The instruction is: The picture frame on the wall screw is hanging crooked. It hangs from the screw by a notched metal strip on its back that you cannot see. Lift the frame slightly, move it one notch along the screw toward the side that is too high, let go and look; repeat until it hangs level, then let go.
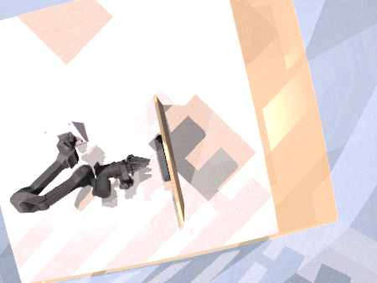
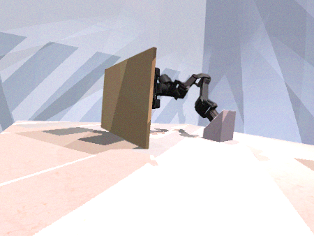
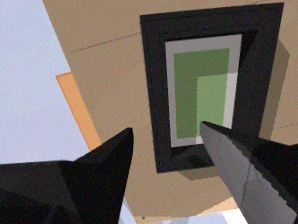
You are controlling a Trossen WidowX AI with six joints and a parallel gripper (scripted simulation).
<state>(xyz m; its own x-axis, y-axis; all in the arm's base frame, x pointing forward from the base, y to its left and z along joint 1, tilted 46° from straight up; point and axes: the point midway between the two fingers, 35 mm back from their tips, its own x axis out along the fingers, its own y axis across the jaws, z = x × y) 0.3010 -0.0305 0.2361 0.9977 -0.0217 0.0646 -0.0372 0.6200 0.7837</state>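
My gripper tip is now 60 mm short of the picture frame and 50 mm above it. From my gripper tip the other things lie so: tan wall panel: 70 mm ahead, 10 mm to the right, 60 mm below.
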